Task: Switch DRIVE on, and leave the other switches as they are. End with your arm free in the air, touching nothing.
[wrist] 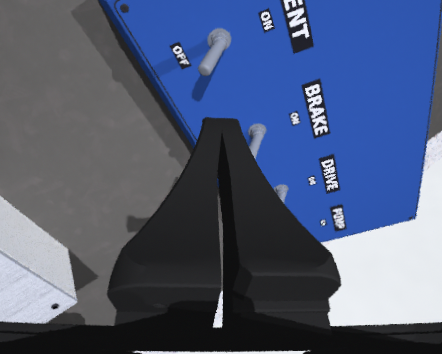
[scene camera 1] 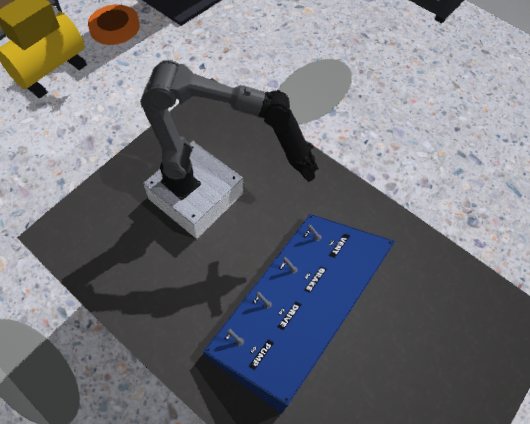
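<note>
The blue switch panel (scene camera 1: 345, 285) (wrist: 380, 100) has four grey levers. The DRIVE lever (scene camera 1: 264, 300) (wrist: 282, 192) leans to the OFF side like the others; in the wrist view my finger partly hides it. The VENT lever (scene camera 1: 314, 233) (wrist: 214, 52), BRAKE lever (scene camera 1: 290, 265) (wrist: 256, 136) and PUMP lever (scene camera 1: 235, 337) also lean toward OFF; the PUMP lever is hidden in the wrist view. My gripper (scene camera 1: 310, 176) (wrist: 219, 136) is shut and empty, in the air beyond the panel's VENT end, apart from the levers.
The arm stands on a pale block (scene camera 1: 212, 220) (wrist: 35, 275) on a dark mat (scene camera 1: 430, 320). A yellow object (scene camera 1: 45, 52) and an orange ring (scene camera 1: 100, 36) are at the back left. The arm's shadow falls on the mat beside the panel.
</note>
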